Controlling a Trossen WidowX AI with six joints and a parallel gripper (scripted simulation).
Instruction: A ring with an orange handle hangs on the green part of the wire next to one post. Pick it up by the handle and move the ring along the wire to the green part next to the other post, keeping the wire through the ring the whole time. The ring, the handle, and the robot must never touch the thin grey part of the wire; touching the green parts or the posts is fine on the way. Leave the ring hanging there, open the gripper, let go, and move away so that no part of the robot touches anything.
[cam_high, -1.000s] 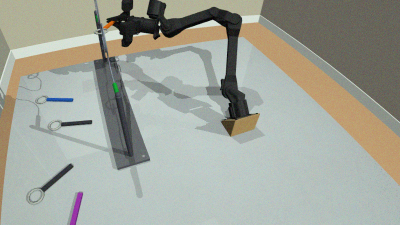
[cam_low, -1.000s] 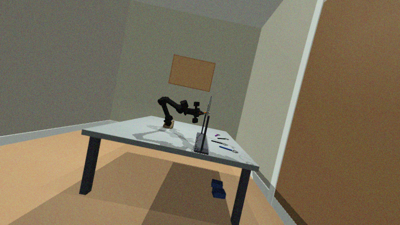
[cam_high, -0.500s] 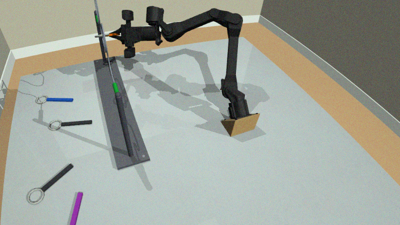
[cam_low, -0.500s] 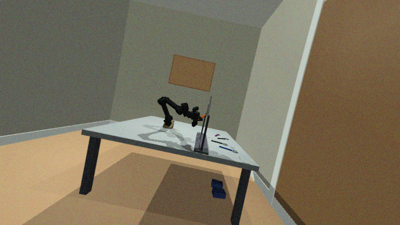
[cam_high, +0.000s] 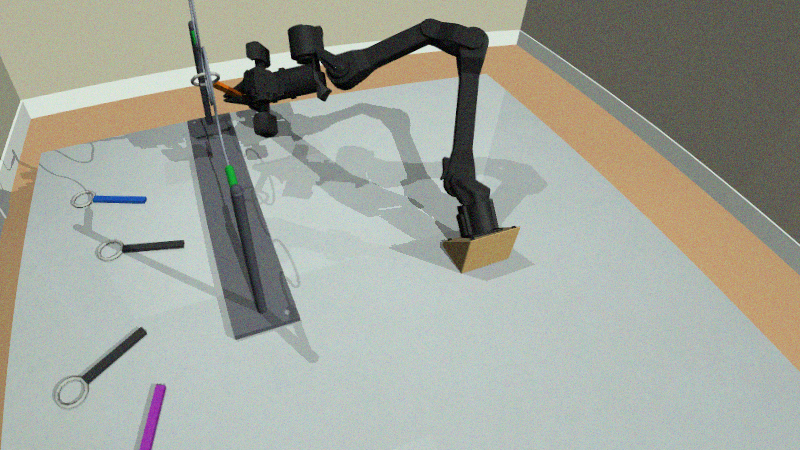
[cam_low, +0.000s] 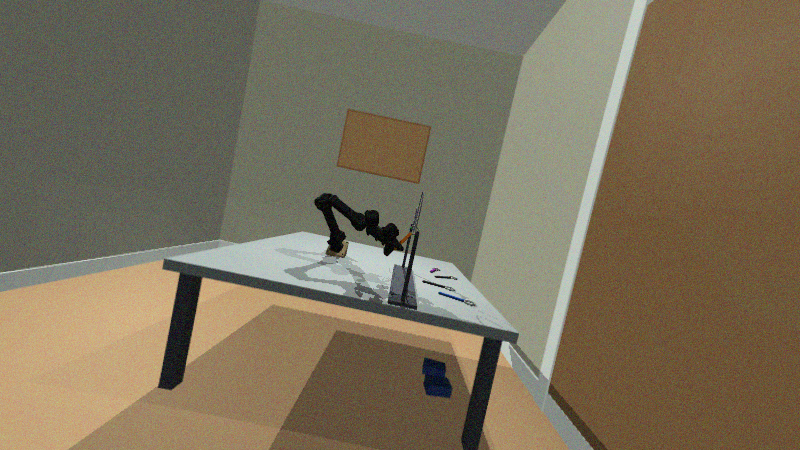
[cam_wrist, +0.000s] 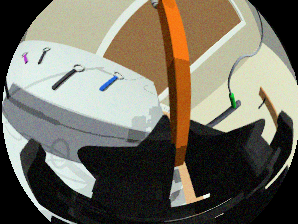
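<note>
Now: the ring with orange handle 60 mm to the left of my gripper tip and 60 mm above it. Also, from my gripper tip: blue-handled ring (300 mm ahead, 50 mm to the left, 170 mm below).
</note>
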